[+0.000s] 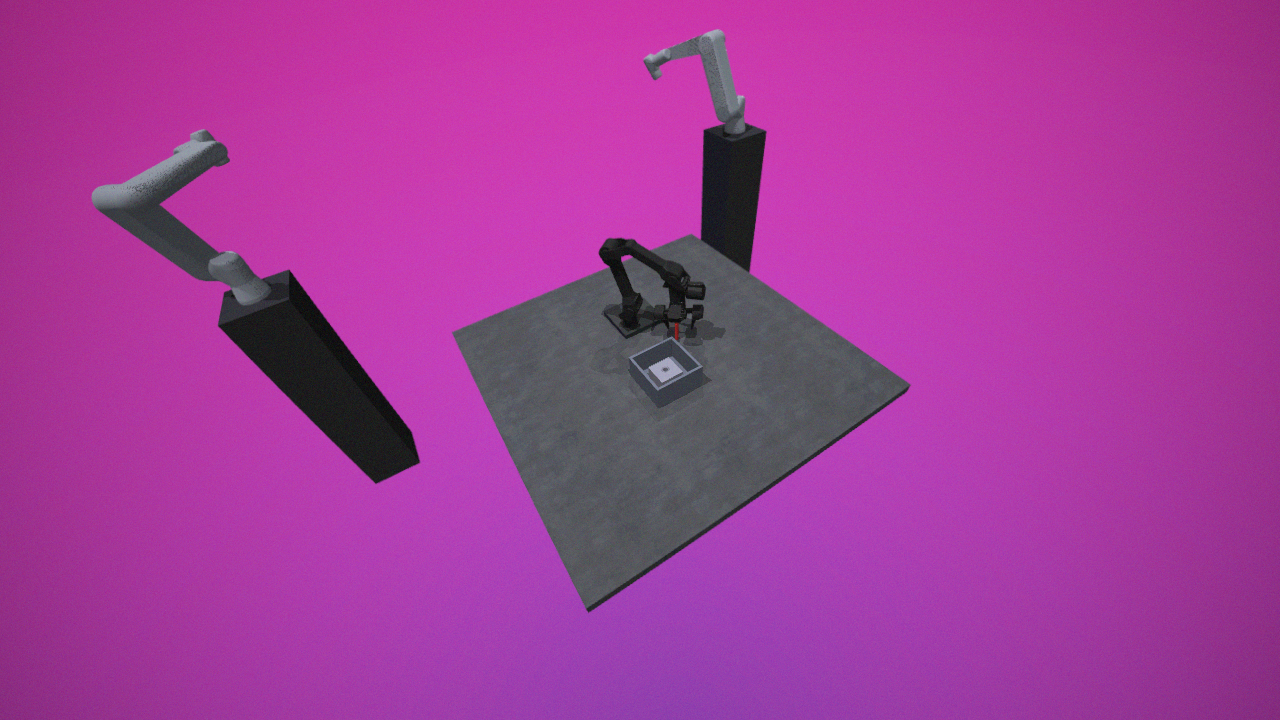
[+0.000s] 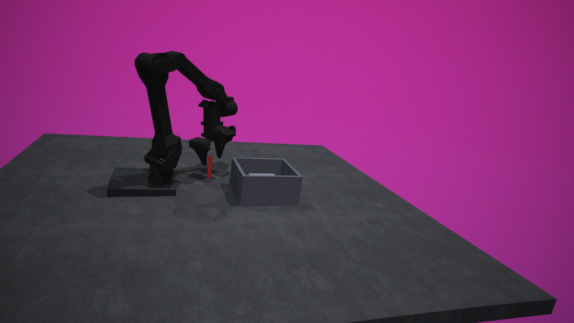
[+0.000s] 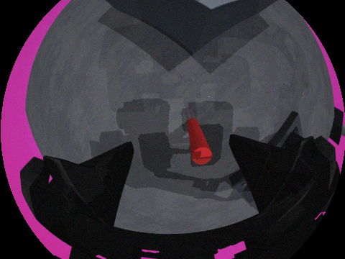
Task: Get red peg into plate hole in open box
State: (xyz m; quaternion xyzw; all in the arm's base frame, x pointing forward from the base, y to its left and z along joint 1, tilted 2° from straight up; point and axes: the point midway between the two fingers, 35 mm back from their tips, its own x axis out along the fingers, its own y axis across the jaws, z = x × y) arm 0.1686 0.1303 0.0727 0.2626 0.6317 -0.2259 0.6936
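My gripper tip is 10 mm past the red peg, 10 mm to the left of it and 20 mm above it. The rest, counted from my gripper tip: pale plate (150 mm ahead, 170 mm to the right, 10 mm below); then grey box (150 mm ahead, 170 mm to the right, 30 mm below).
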